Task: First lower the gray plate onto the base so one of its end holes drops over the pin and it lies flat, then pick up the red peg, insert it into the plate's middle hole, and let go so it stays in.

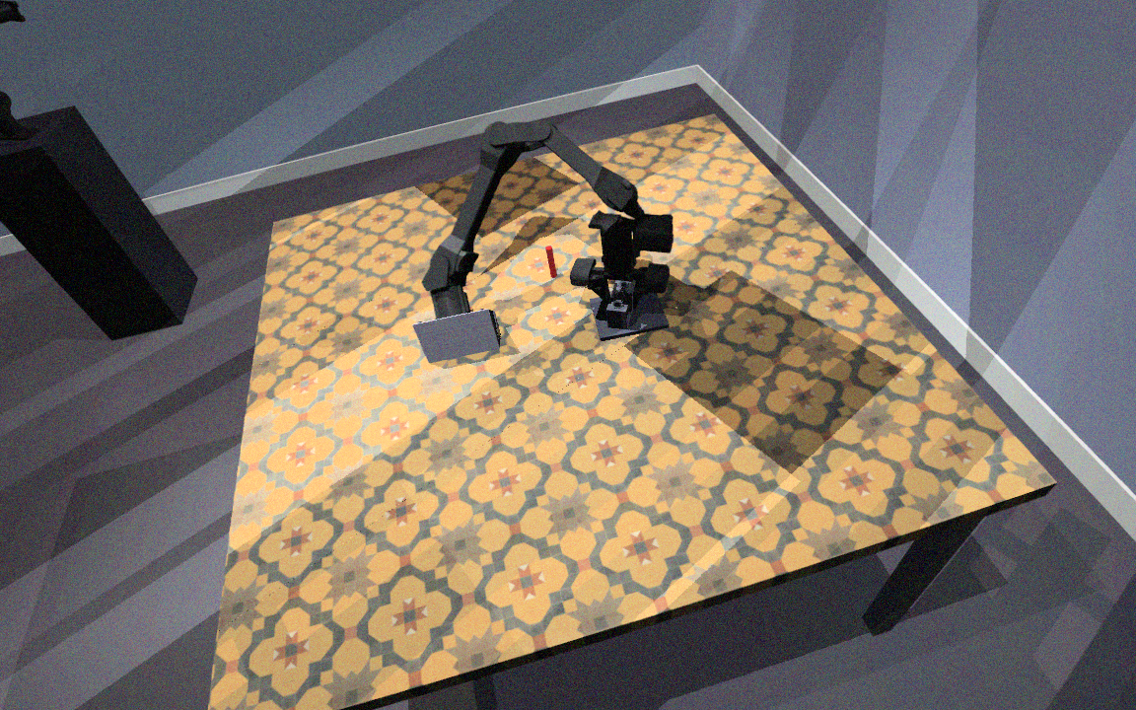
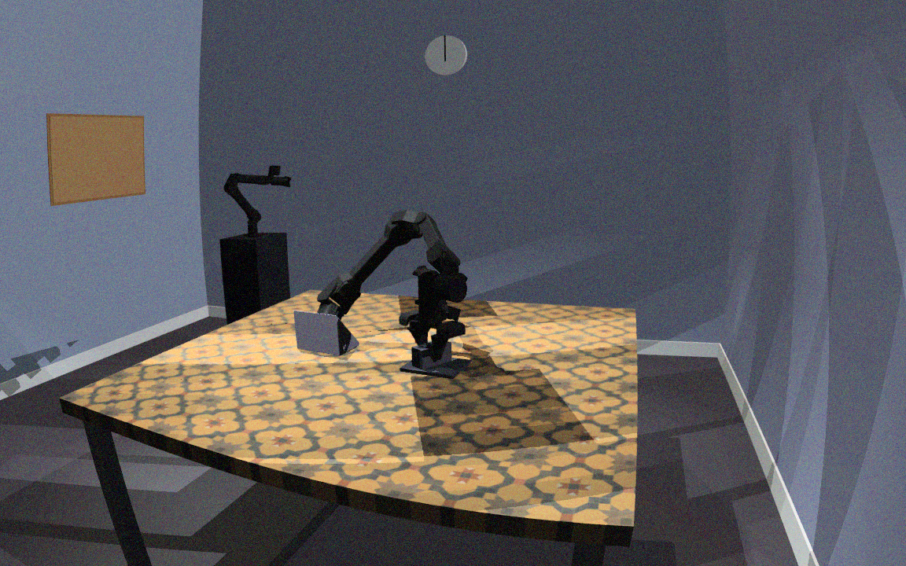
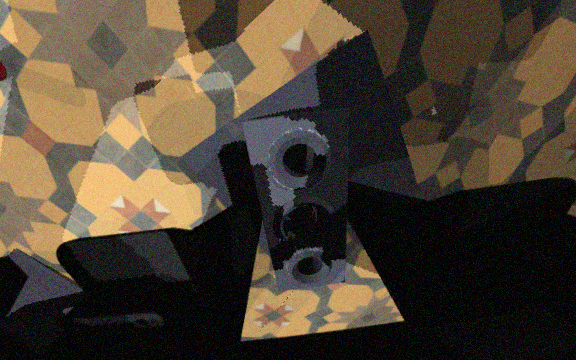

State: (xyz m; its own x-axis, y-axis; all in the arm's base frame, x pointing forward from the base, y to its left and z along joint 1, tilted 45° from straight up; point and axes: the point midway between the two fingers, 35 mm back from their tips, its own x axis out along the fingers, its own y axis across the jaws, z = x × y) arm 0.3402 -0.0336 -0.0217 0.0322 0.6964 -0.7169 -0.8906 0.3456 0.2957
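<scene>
The gray plate is 3 cm above my gripper tip. From my gripper tip the other things lie so: red peg: 17 cm to the left, 11 cm behind, 2 cm above; flat square base: 2 cm below, 1 cm to the left, 1 cm ahead.
</scene>
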